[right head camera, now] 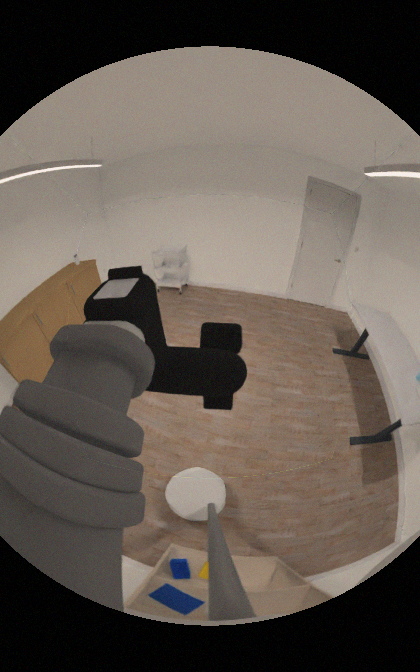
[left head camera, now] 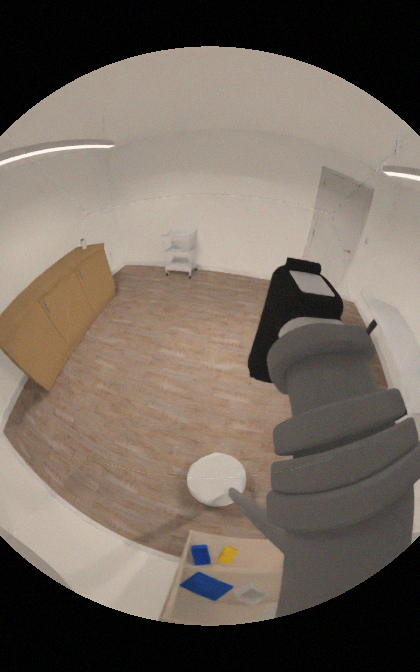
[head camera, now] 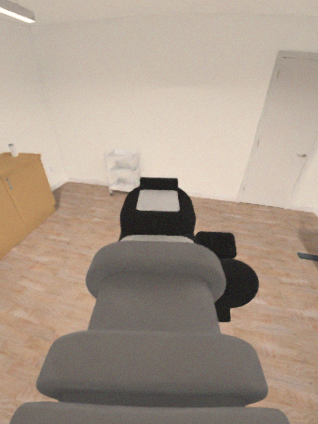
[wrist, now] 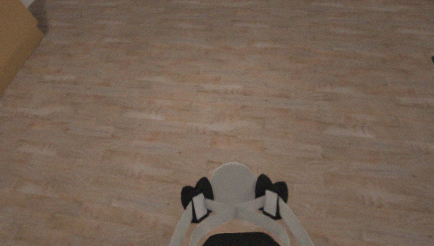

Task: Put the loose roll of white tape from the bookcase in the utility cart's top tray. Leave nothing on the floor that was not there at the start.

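Places are measured from the robot's base along level axes (x ahead, y left, z up), in metres.
Pixels of known places: gripper, fingertip midpoint: [wrist: 233, 190].
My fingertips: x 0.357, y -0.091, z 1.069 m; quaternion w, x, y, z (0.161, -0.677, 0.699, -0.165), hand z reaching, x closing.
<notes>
Behind a point stands the place of what it marks.
The white cart [head camera: 125, 186] @[x 2.933, y 0.614, z 0.105 m] [left head camera: 178, 267] [right head camera: 171, 283] stands small and far off against the back wall, left of centre in the head camera view. My gripper [wrist: 233, 190] @[x 0.357, y -0.091, z 1.069 m] is shut on the roll of white tape [wrist: 232, 176] @[x 0.363, y -0.090, z 1.099 m], which shows as a pale disc between the two black fingertips in the wrist view, over the floor and far from the cart. The fingers are hidden in the head views by the arm and the black wrist. Part of the bookcase [left head camera: 240, 572] [right head camera: 270, 590] shows at the bottom of the side views; its top is not seen.
An orange-brown cabinet [head camera: 25, 190] @[x 1.898, y 1.644, z 0.545 m] [left head camera: 75, 300] [right head camera: 50, 320] with a small white item [head camera: 13, 149] @[x 2.182, y 1.830, z 0.969 m] on top stands at the left. A white table [right head camera: 390, 350] with dark feet is at the right. A door [head camera: 277, 130] @[x 2.662, y -1.631, z 1.195 m] is at the back right.
</notes>
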